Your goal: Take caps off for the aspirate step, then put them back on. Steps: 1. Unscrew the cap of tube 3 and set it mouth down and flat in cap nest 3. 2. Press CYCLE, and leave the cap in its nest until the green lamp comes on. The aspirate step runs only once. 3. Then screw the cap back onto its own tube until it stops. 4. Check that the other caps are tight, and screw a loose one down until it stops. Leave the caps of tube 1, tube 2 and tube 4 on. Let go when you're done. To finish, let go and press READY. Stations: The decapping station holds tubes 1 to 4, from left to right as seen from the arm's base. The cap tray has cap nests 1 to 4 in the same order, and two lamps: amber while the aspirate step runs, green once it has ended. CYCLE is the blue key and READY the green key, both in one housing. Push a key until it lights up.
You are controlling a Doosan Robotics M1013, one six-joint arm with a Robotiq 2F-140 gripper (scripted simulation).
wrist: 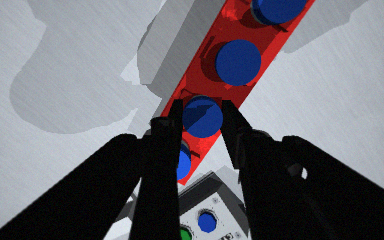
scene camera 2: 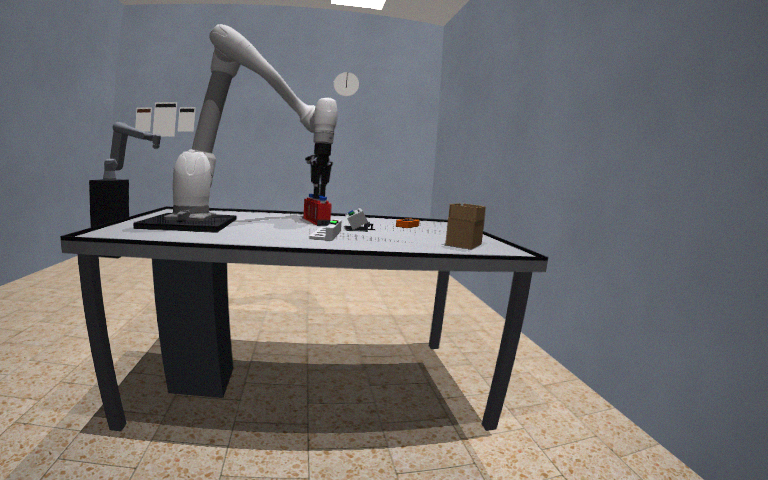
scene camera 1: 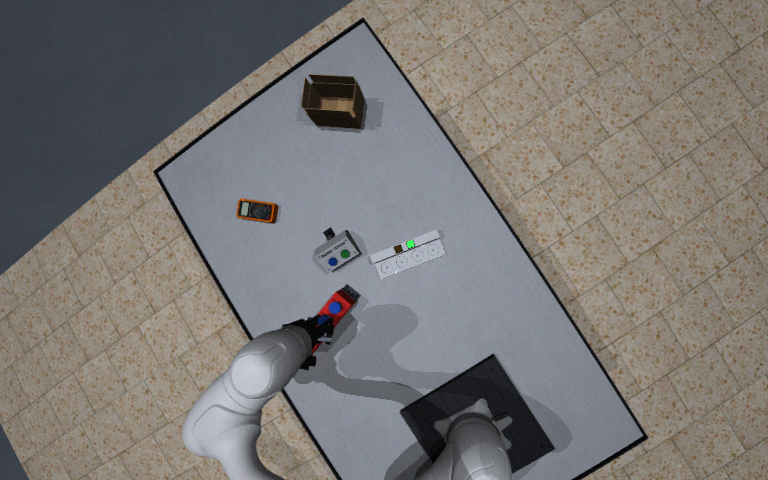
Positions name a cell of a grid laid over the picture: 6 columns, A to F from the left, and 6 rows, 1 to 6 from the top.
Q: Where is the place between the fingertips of my gripper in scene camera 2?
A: C3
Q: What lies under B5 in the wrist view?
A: My gripper.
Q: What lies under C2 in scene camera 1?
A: A cardboard box.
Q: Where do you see a blue cap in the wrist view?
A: D3
